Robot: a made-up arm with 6 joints.
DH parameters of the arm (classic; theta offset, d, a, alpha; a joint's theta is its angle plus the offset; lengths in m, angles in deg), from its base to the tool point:
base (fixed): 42.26 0 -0.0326 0
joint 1: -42.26 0.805 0.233 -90
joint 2: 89.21 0 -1.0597 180
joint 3: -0.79 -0.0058 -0.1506 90
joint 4: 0 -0.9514 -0.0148 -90
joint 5: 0 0.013 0.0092 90
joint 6: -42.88 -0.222 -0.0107 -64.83
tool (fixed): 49.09 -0.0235 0 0
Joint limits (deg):
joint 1: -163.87..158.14
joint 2: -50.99..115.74
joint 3: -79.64..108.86
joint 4: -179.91..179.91
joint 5: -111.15..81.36
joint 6: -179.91..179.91
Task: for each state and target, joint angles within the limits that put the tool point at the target. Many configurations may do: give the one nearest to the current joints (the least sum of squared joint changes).
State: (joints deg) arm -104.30 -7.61 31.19 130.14 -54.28 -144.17
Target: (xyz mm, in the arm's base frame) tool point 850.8 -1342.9 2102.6
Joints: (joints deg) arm -52.86 14.79 13.45 133.12 -49.46 -143.57
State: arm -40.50 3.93 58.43 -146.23 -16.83 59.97
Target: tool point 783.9 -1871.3 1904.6
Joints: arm -66.92 36.39 38.81 -146.52 -12.00 59.49
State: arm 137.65 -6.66 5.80 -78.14 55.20 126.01
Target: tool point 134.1 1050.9 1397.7
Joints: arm 92.40 -8.00 -40.87 -88.00 63.31 126.53
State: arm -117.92 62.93 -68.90 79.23 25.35 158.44
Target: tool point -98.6 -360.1 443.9
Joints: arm -116.83 64.18 -79.64 81.04 25.09 157.91
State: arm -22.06 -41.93 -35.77 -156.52 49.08 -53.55
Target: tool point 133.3 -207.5 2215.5
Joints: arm -31.83 -49.99 -6.69 -147.42 46.15 -52.74
